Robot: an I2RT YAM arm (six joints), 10 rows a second.
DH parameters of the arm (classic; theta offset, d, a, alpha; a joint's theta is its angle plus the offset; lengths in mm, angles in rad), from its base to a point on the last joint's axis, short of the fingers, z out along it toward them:
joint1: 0 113.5 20 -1.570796
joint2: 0 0 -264 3.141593
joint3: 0.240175 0 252.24 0
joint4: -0.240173 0 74 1.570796
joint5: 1.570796 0 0 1.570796
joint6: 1.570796 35.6 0 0
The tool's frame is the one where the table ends.
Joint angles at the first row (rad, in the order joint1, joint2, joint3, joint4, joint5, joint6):
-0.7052, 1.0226, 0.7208, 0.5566, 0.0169, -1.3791
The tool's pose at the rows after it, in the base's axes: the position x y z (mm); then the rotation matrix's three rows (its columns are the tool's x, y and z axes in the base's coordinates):
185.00 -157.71 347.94; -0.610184 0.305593 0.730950; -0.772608 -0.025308 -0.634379; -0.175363 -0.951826 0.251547
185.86 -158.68 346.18; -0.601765 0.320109 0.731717; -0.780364 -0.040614 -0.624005; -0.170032 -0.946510 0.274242
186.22 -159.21 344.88; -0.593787 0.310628 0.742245; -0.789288 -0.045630 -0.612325; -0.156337 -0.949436 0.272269
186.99 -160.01 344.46; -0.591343 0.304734 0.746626; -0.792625 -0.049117 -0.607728; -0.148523 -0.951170 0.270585
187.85 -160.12 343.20; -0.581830 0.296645 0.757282; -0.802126 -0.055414 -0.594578; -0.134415 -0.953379 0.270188
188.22 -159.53 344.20; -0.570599 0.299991 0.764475; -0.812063 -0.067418 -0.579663; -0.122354 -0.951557 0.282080
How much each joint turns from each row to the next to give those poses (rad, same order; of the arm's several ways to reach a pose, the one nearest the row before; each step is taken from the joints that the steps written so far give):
0.0007, 0.0141, -0.0051, 0.0187, -0.0069, -0.0121
-0.0023, 0.0109, -0.0118, 0.0462, -0.0106, -0.0017
-0.0034, 0.0032, -0.0028, 0.0040, -0.0191, -0.0091
-0.0016, 0.0050, 0.0015, 0.0019, -0.0078, -0.0062
-0.0006, 0.0041, -0.0030, 0.0068, -0.0175, -0.0099
0.0006, 0.0016, -0.0005, 0.0147, -0.0155, -0.0070

